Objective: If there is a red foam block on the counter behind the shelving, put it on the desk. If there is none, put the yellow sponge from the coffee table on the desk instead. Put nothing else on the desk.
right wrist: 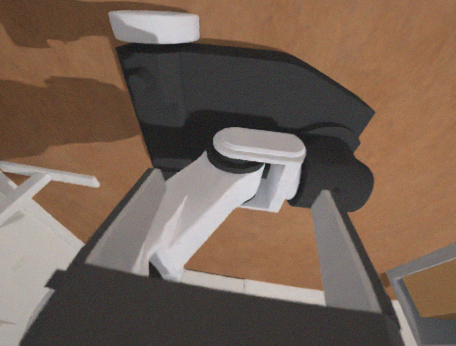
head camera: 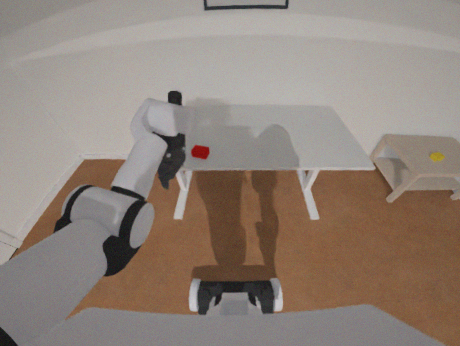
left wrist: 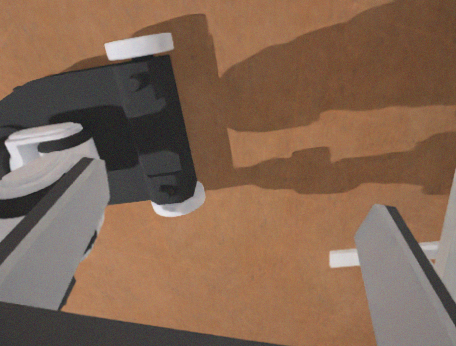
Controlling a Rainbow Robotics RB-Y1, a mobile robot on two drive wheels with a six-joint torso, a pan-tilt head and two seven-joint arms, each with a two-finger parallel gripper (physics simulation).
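Places are measured from the robot's base along level axes (x ahead, y left, z up), in centimetres.
Where they show: left gripper, between the fingertips: (head camera: pixel 173 176) (left wrist: pixel 237 199); right gripper, between the fingertips: (right wrist: pixel 237 188).
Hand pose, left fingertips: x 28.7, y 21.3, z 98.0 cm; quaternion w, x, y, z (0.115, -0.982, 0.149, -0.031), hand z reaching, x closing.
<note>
After its pixels a point has its place.
A red foam block (head camera: pixel 200 152) {x 65.5, y 19.1, z 76.5 cm} lies on the white desk (head camera: pixel 330 142) {x 78.7, y -66.0, z 72.1 cm}, near its front left corner in the head view. A yellow sponge (head camera: pixel 437 157) {x 87.2, y -186.7, z 49.3 cm} lies on the beige coffee table (head camera: pixel 395 145) {x 109.2, y -159.0, z 44.7 cm} at the right of the head view. My left gripper (head camera: pixel 166 185) (left wrist: pixel 237 199) {x 28.7, y 21.3, z 98.0 cm} is open and empty; in the head view it hangs just left of the desk's front left corner, and its wrist view shows floor between the fingers. My right gripper (right wrist: pixel 237 188) {x -23.5, y -22.1, z 53.5 cm} is open, with nothing between its fingers. The counter and the shelving do not show as such in the head view.
White desk legs (head camera: pixel 309 200) (left wrist: pixel 344 258) stand on the brown floor (head camera: pixel 350 250) {x 28.6, y -95.7, z 0.0 cm}. My wheeled base (head camera: pixel 235 287) {x 3.6, y 0.0, z 19.1 cm} (left wrist: pixel 100 100) {x -14.1, y 13.6, z 16.9 cm} (right wrist: pixel 225 80) {x -18.0, y -17.6, z 16.9 cm} is in front of the desk. A wall rises behind the desk. A grey-framed object (right wrist: pixel 407 310) {x -171.6, y 125.2, z 29.9 cm} shows at the lower right of the right wrist view.
</note>
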